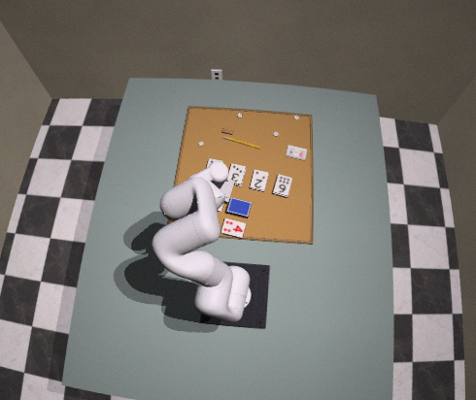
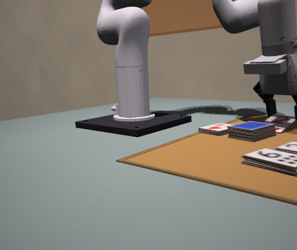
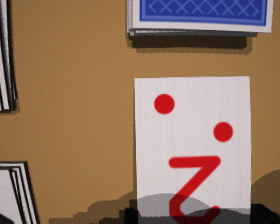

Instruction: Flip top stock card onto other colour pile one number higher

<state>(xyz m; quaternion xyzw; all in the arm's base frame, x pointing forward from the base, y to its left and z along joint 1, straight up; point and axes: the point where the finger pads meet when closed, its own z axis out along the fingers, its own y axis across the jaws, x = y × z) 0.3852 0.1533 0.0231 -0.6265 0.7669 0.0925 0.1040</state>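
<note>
My gripper is now 1 cm past the red 2 card, 4 cm to the left of it and 3 cm above it. Round my hand: brown mat: 16 cm ahead, 16 cm to the right, 5 cm below; red 4 card: 11 cm behind, 13 cm to the right, 3 cm below; black 4 card: 15 cm ahead, 2 cm to the right, 3 cm below.
</note>
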